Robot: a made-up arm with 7 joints. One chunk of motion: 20 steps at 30 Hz.
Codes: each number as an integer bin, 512 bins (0 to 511) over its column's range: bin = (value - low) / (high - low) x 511, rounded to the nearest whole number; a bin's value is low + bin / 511 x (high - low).
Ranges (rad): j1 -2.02..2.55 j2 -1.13..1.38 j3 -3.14..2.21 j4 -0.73..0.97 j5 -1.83..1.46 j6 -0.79..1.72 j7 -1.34..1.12
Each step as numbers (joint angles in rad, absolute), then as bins.
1 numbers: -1.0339 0.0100 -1.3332 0.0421 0.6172 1.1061 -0.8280
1 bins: 110 232 173 232 380 386 106
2 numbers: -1.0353 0.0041 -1.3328 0.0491 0.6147 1.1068 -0.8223
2 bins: 110 231 173 234 380 386 108
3 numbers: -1.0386 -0.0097 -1.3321 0.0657 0.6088 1.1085 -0.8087
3 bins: 110 228 173 239 379 387 110
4 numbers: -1.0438 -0.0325 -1.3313 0.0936 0.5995 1.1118 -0.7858
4 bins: 109 223 173 248 377 387 115
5 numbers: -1.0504 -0.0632 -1.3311 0.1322 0.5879 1.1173 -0.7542
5 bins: 108 217 173 259 376 388 122
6 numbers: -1.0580 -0.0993 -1.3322 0.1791 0.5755 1.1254 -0.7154
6 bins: 108 210 173 273 374 390 130
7 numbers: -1.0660 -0.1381 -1.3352 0.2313 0.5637 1.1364 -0.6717
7 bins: 107 202 172 289 372 392 139
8 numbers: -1.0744 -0.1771 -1.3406 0.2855 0.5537 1.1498 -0.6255
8 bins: 106 194 172 305 370 395 148
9 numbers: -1.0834 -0.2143 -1.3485 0.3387 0.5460 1.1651 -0.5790
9 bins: 105 186 171 321 369 398 158
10 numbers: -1.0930 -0.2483 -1.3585 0.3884 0.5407 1.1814 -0.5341
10 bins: 104 180 170 336 368 401 167
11 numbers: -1.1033 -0.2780 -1.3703 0.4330 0.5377 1.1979 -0.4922
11 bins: 103 173 169 350 368 405 176
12 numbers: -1.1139 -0.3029 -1.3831 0.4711 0.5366 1.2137 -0.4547
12 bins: 101 168 168 361 368 408 184
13 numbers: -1.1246 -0.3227 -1.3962 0.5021 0.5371 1.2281 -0.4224
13 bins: 100 164 167 370 368 411 191
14 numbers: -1.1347 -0.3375 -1.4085 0.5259 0.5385 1.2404 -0.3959
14 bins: 99 161 165 378 368 413 196
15 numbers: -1.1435 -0.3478 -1.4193 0.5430 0.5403 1.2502 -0.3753
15 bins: 98 159 164 383 368 415 200
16 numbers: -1.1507 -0.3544 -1.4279 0.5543 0.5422 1.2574 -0.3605
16 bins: 97 158 164 386 368 417 203
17 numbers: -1.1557 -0.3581 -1.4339 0.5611 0.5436 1.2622 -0.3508
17 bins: 97 157 163 388 369 418 205
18 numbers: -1.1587 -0.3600 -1.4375 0.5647 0.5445 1.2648 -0.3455
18 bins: 96 157 163 389 369 418 207
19 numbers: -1.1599 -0.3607 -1.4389 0.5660 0.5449 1.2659 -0.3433
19 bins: 96 157 162 390 369 419 207
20 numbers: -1.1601 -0.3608 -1.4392 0.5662 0.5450 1.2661 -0.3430
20 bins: 96 157 162 390 369 419 207
